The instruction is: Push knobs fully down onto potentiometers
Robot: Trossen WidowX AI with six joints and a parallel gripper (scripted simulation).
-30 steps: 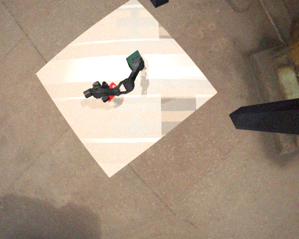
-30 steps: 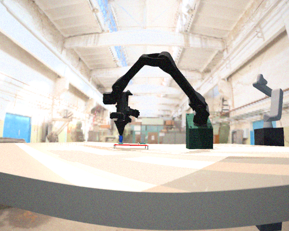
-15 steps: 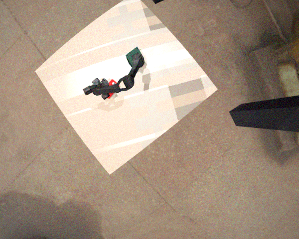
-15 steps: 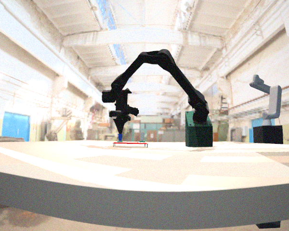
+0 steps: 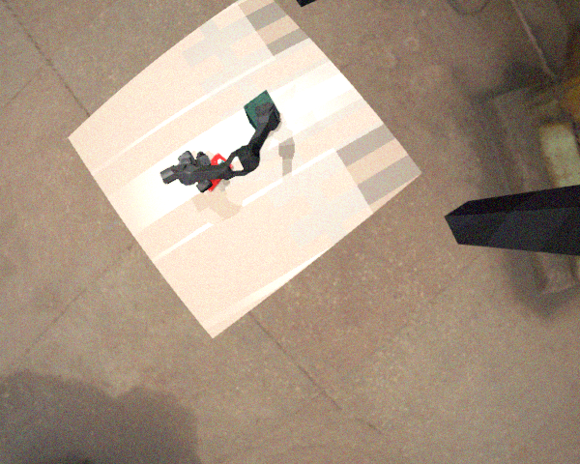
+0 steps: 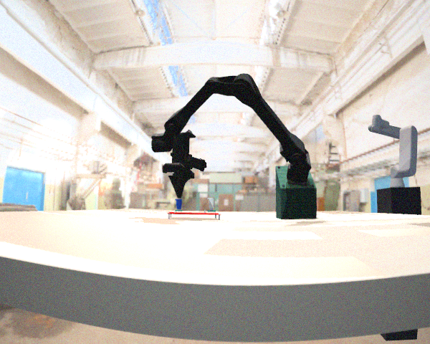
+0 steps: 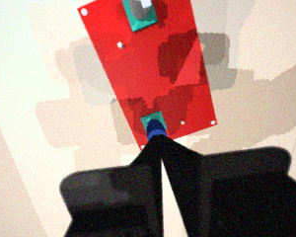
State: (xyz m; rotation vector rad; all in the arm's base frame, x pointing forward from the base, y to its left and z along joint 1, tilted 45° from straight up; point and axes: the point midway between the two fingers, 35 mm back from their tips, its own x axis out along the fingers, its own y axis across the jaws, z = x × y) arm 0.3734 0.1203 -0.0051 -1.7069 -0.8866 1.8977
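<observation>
Right now my gripper tip is 2 cm above the blue knob. Round my gripper tip: pale grey knob (10 cm behind, 1 cm to the right, 1 cm below).
</observation>
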